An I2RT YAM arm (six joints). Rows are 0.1 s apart.
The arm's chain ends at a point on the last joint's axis. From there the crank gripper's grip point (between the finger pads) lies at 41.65 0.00 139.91 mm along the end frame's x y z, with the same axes.
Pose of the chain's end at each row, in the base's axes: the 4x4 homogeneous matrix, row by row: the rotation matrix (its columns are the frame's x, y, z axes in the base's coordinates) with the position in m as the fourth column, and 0 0 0 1 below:
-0.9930 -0.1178 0.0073 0.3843; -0.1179 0.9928 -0.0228 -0.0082; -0.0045 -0.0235 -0.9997 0.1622; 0 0 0 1
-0.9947 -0.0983 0.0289 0.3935; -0.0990 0.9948 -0.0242 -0.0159; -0.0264 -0.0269 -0.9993 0.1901; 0 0 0 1
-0.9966 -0.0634 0.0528 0.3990; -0.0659 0.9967 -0.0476 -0.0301; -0.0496 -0.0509 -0.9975 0.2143; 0 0 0 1
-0.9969 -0.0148 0.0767 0.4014; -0.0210 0.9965 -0.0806 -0.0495; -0.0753 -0.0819 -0.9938 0.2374; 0 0 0 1
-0.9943 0.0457 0.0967 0.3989; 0.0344 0.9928 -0.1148 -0.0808; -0.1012 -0.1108 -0.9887 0.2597; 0 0 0 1
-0.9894 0.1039 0.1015 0.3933; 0.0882 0.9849 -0.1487 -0.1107; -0.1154 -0.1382 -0.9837 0.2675; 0 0 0 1
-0.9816 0.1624 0.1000 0.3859; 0.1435 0.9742 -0.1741 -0.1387; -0.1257 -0.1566 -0.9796 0.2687; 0 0 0 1
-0.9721 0.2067 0.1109 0.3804; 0.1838 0.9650 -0.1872 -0.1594; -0.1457 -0.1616 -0.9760 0.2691; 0 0 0 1
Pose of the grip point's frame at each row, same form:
-0.9930 -0.1178 0.0073 0.3440; -0.1179 0.9928 -0.0228 -0.0163; -0.0045 -0.0235 -0.9997 0.0221; 0 0 0 1
-0.9947 -0.0983 0.0289 0.3561; -0.0990 0.9948 -0.0242 -0.0234; -0.0264 -0.0269 -0.9993 0.0492; 0 0 0 1
-0.9966 -0.0634 0.0528 0.3649; -0.0659 0.9967 -0.0476 -0.0395; -0.0496 -0.0509 -0.9975 0.0727; 0 0 0 1
-0.9969 -0.0148 0.0767 0.3706; -0.0210 0.9965 -0.0806 -0.0617; -0.0753 -0.0819 -0.9938 0.0952; 0 0 0 1
-0.9943 0.0457 0.0967 0.3710; 0.0344 0.9928 -0.1148 -0.0954; -0.1012 -0.1108 -0.9887 0.1172; 0 0 0 1
-0.9894 0.1039 0.1015 0.3663; 0.0882 0.9849 -0.1487 -0.1278; -0.1154 -0.1382 -0.9837 0.1251; 0 0 0 1
-0.9816 0.1624 0.1000 0.3590; 0.1435 0.9742 -0.1741 -0.1571; -0.1257 -0.1566 -0.9796 0.1264; 0 0 0 1
-0.9721 0.2067 0.1109 0.3554; 0.1838 0.9650 -0.1872 -0.1779; -0.1457 -0.1616 -0.9760 0.1265; 0 0 0 1

